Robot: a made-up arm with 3 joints. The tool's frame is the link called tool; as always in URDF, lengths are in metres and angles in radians.
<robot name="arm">
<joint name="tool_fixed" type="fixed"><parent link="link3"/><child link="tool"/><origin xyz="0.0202 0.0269 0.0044" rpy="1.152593 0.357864 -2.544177"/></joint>
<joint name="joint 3" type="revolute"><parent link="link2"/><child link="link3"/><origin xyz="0.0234 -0.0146 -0.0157"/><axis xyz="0 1 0"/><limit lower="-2.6" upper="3.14" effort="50" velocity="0.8"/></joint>
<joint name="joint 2" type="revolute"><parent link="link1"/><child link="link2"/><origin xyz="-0.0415 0.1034 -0.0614"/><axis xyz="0.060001 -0.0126 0.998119"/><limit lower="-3" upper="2.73" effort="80" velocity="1.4"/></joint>
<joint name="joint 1" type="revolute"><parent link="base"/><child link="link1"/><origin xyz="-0.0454 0.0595 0.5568"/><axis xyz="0.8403 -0.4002 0.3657"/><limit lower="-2.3" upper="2.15" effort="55" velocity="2.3"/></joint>
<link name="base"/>
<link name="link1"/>
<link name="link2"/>
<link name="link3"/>
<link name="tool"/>
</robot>
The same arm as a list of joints. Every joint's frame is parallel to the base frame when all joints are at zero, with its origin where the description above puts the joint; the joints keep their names.
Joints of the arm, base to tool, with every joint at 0 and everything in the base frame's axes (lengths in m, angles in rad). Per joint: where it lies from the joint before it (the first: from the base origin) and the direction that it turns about. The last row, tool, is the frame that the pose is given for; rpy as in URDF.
joint 1: xyz -0.0454 0.0595 0.5568 axis 0.8403 -0.4002 0.3657
joint 2: xyz -0.0415 0.1034 -0.0614 axis 0.060001 -0.0126 0.998119
joint 3: xyz 0.0234 -0.0146 -0.0157 axis +y
tool: xyz 0.0202 0.0269 0.0044 rpy 1.1526 0.3579 -2.5442
Joint limits (rad, base to tool): -2.3000..2.1500 -3.0000..2.7300 -2.6000..3.1400

